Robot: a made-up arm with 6 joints.
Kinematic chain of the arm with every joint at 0, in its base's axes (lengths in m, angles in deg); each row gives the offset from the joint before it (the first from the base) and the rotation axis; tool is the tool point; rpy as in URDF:
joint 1: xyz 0 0 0.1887 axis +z
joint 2: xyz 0 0 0 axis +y
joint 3: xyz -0.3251 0 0.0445 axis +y
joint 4: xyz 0.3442 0 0.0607 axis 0.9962 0 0.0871
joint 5: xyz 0 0 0 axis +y
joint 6: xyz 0.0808 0 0.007 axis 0.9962 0 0.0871
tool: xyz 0 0 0 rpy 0 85 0
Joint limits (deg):
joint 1: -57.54..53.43
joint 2: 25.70..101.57
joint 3: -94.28..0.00
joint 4: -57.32..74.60
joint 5: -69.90..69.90
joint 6: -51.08..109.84
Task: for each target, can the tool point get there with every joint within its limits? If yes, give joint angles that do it. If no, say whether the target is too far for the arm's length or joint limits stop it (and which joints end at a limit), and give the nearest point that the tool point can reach.
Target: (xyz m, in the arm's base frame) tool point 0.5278 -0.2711 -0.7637
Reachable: no: too far | nearest point 0.2341 -0.1202 0.0963 | short by 0.921 m
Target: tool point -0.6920 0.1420 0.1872
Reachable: no: joint limits stop it (at a limit: joint 1, joint 2, joint 3, joint 5) | nearest point -0.0186 0.0835 0.1259 | short by 0.679 m
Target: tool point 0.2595 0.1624 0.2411
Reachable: yes | joints 32.48 78.25 -25.72 5.06 -19.13 43.88
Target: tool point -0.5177 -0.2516 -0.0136
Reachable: no: joint limits stop it (at a limit: joint 1, joint 2, joint 3, joint 4, joint 5) | nearest point -0.0245 -0.0810 0.1260 | short by 0.540 m
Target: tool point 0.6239 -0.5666 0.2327
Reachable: no: too far | nearest point 0.3803 -0.3454 0.3518 | short by 0.350 m
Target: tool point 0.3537 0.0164 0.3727
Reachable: yes | joints 8.31 75.55 -40.76 40.84 -41.13 65.36
